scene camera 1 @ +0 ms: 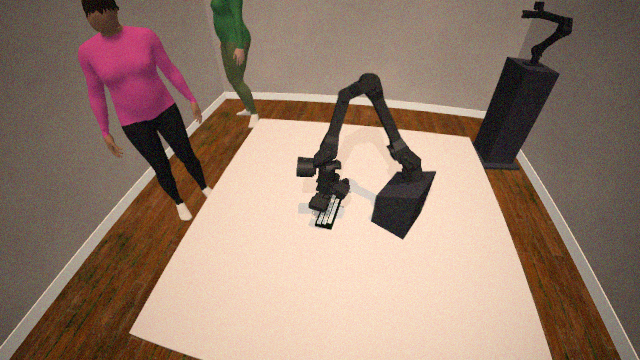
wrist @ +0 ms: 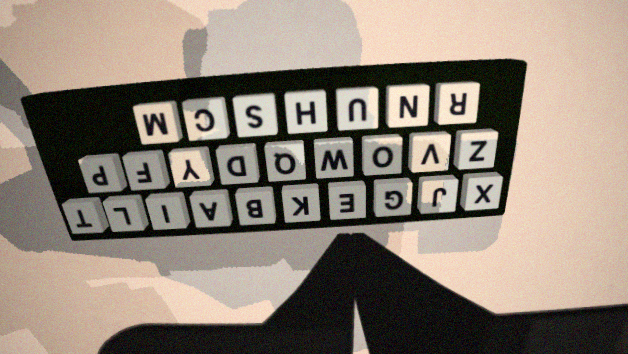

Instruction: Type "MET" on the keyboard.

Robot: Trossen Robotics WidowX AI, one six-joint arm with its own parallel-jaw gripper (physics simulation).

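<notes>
A black keyboard with pale letter keys lies on the pale mat; its letters appear upside down in the wrist view. The M key is at the left end of the far row. The E key is in the near row, right of its middle, and the T key is at that row's left end. My gripper is shut and empty. Its tips appear just below the keyboard's near edge, under the E key in the wrist view. In the scene view the gripper's body hides part of the keyboard.
The arm's dark base block stands on the pale mat, right of the keyboard. A person in pink stands at the left, and a person in green at the back left. Another arm stands on a dark pedestal at the back right.
</notes>
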